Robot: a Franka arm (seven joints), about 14 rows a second.
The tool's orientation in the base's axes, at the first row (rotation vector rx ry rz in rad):
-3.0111, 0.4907, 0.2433
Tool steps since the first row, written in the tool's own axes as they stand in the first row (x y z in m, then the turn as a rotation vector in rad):
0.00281, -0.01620, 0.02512, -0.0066, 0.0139, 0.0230
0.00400, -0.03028, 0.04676, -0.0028, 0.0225, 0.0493
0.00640, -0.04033, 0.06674, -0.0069, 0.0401, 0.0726
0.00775, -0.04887, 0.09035, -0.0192, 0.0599, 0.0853
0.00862, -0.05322, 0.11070, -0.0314, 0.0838, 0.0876
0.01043, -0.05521, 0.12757, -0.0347, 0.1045, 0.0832
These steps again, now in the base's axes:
0.00424, 0.01709, -0.02432, -0.0139, -0.0087, -0.0223
0.00678, 0.03231, -0.04505, -0.0169, -0.0152, -0.0493
0.00940, 0.04317, -0.06457, -0.0297, -0.0281, -0.0725
0.01003, 0.05331, -0.08757, -0.0494, -0.0417, -0.0839
0.00932, 0.05929, -0.10751, -0.0689, -0.0603, -0.0854
0.00924, 0.06239, -0.12431, -0.0780, -0.0793, -0.0817

